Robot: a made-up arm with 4 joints.
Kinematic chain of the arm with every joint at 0, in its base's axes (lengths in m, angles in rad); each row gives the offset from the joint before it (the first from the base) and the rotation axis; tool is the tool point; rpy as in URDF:
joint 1: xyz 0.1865 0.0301 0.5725 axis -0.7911 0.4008 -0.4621
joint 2: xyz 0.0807 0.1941 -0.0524 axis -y
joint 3: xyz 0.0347 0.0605 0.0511 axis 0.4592 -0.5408 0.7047
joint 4: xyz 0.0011 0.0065 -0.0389 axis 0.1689 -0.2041 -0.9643
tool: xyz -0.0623 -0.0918 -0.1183 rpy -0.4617 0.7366 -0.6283
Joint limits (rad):
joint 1: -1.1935..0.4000
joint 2: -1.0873..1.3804
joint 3: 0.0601..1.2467
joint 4: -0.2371..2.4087
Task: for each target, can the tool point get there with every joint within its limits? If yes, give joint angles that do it. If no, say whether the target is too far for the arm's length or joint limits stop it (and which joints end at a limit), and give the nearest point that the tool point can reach.
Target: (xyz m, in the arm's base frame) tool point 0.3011 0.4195 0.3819
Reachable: yes | joints 0.2005 -0.4332 1.0617 2.1613
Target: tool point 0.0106 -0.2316 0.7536
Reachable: no: joint limits stop it (at a limit: joint 1, joint 2, joint 3) | nearest point 0.0381 0.1806 0.6339 | short by 0.430 m
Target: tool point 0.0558 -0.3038 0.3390
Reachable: no: joint limits stop it (at a limit: joint 1, joint 3, joint 4) | nearest point 0.2256 0.1219 0.3770 | short by 0.460 m
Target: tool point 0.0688 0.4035 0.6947
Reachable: yes | joints -0.9125 -0.5236 0.9079 1.6055
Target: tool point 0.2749 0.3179 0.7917
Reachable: yes | joints -0.8017 1.1853 1.1030 0.3851
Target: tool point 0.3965 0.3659 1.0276
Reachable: no: too far | nearest point 0.2608 0.2893 0.8390 | short by 0.245 m
